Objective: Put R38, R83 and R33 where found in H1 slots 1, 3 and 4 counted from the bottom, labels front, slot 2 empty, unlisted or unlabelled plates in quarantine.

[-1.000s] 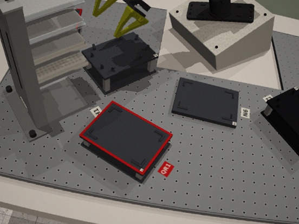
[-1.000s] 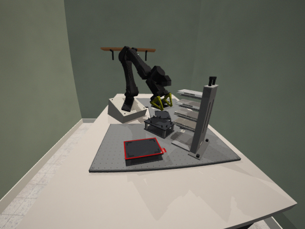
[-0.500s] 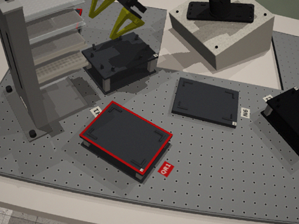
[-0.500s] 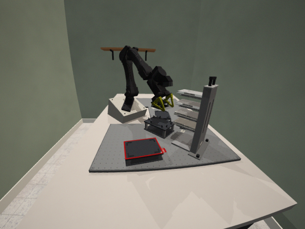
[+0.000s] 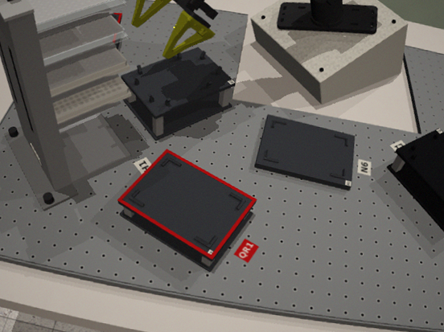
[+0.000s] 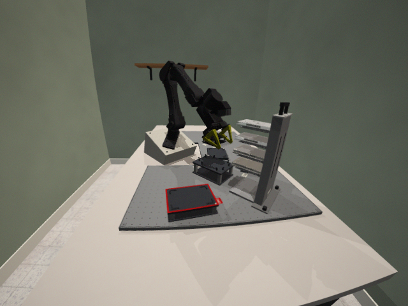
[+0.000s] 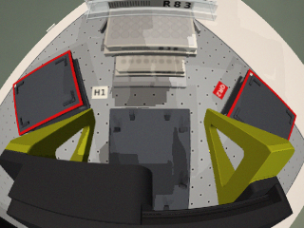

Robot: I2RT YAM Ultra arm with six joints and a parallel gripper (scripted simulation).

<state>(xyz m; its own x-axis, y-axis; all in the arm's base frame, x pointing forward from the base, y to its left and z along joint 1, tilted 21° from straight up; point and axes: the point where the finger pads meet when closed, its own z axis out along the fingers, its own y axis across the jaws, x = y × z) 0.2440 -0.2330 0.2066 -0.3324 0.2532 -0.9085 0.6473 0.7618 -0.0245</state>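
Now: the black regrip nest RG 110 mm below my hand, 40 mm behind it and 30 mm to the left of it. The rest, counted from my hand: RG label: 170 mm below, 120 mm behind, 100 mm to the left; then translucent plate: 100 mm above, 90 mm ahead, 80 mm to the right; then plate hotel H1: 150 mm ahead, 140 mm to the right, 10 mm below.
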